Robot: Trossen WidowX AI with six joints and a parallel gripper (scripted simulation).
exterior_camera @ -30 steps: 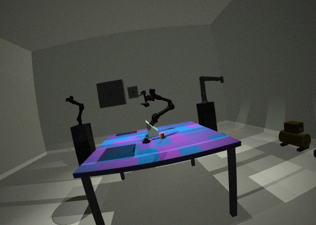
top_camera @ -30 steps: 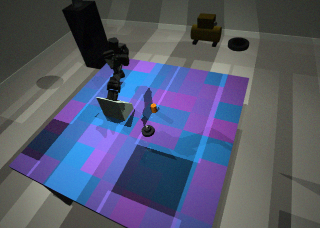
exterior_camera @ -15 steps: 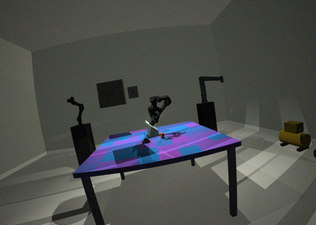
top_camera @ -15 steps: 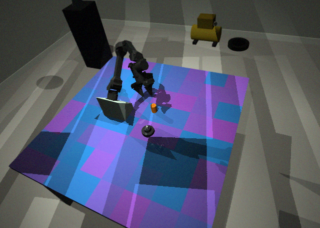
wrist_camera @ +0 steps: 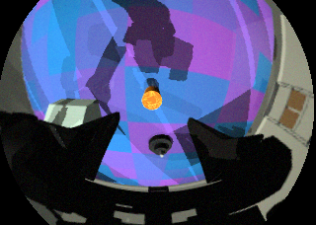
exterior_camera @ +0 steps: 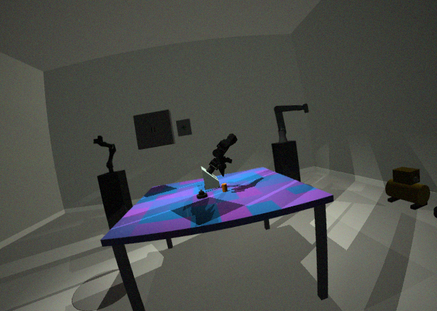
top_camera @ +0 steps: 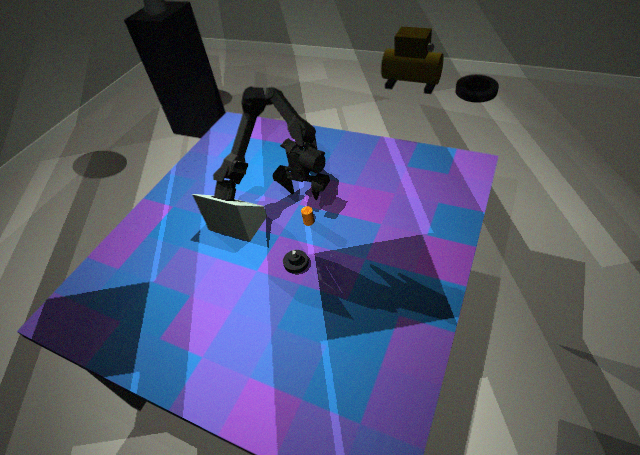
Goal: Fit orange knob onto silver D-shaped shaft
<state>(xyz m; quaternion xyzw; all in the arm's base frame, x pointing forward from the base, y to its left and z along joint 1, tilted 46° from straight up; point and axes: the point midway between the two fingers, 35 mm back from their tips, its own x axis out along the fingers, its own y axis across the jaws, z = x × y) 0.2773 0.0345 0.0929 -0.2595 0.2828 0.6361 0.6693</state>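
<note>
Now: the orange knob 8 cm below my gripper tip. Also, from my gripper tip: round dark pedestal 19 cm to the right, 10 cm below, 3 cm ahead.
</note>
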